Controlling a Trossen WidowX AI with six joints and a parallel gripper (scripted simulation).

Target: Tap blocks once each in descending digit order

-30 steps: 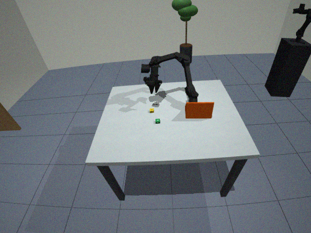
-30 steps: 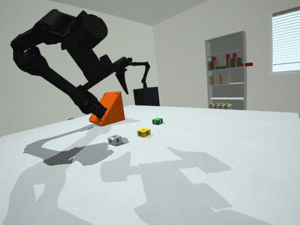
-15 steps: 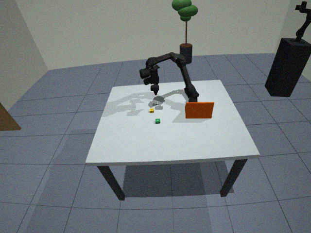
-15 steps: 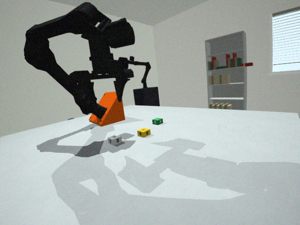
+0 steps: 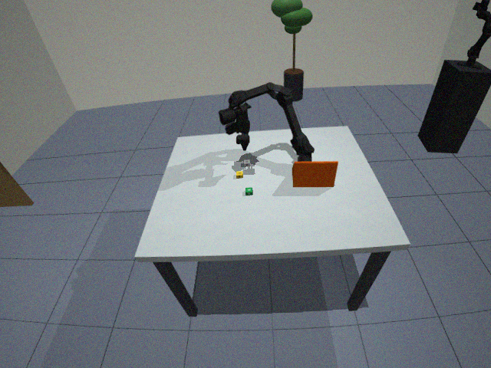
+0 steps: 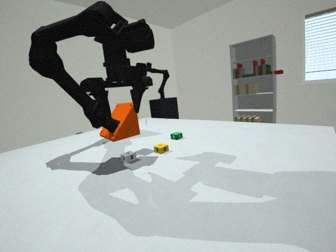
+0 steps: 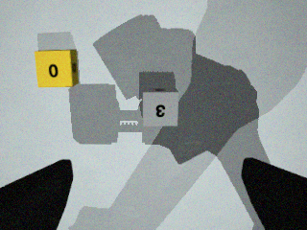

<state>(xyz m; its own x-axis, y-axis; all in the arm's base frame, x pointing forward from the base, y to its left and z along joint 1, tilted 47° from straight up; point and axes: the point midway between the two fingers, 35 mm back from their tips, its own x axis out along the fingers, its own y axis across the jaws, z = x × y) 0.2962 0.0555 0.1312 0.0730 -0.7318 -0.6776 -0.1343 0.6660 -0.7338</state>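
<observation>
The green block lies 4 cm behind my gripper tip, 21 cm to the left of it and 12 cm below it. Also, from my gripper tip: yellow block (2 cm ahead, 9 cm to the left, 12 cm below); then white block (1 cm to the right, 12 cm below).
</observation>
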